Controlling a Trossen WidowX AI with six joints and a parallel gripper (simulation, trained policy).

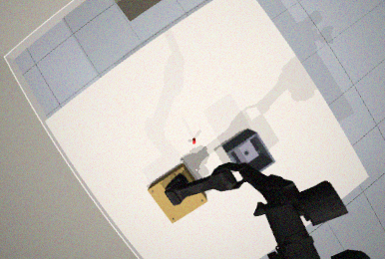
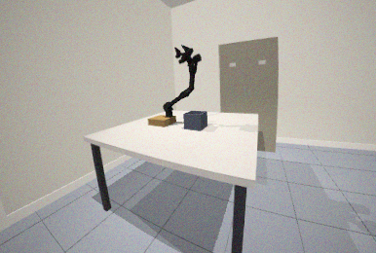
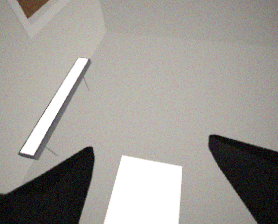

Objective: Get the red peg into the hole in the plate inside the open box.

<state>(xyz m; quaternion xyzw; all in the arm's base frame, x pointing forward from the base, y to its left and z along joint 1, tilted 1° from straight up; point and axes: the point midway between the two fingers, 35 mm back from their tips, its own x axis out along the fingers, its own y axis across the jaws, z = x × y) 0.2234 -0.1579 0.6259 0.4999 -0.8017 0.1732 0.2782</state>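
Now: gripper tip 3 cm past the red peg, 26 cm to the right of it and 68 cm above it. Round my gripper tip: pale plate (11 cm ahead, 5 cm to the left, 67 cm below).
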